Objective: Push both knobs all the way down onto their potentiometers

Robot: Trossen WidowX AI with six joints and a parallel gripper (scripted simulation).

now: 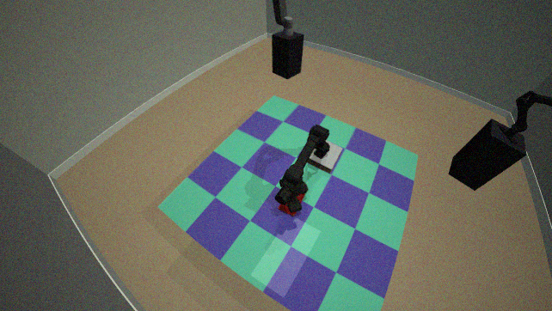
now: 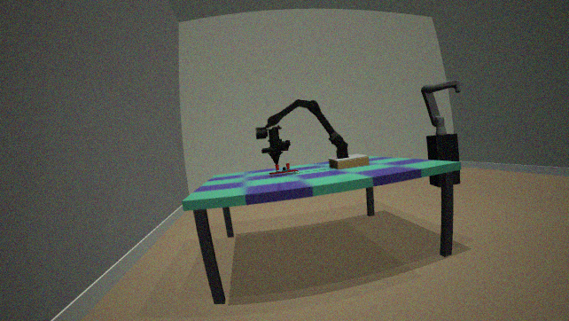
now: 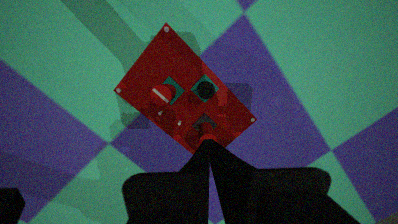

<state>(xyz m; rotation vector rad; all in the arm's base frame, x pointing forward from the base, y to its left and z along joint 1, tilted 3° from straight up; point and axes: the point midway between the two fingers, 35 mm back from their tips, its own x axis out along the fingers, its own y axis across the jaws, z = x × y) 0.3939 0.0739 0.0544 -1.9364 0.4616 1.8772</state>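
The red knob is 10 mm below my gripper tip.
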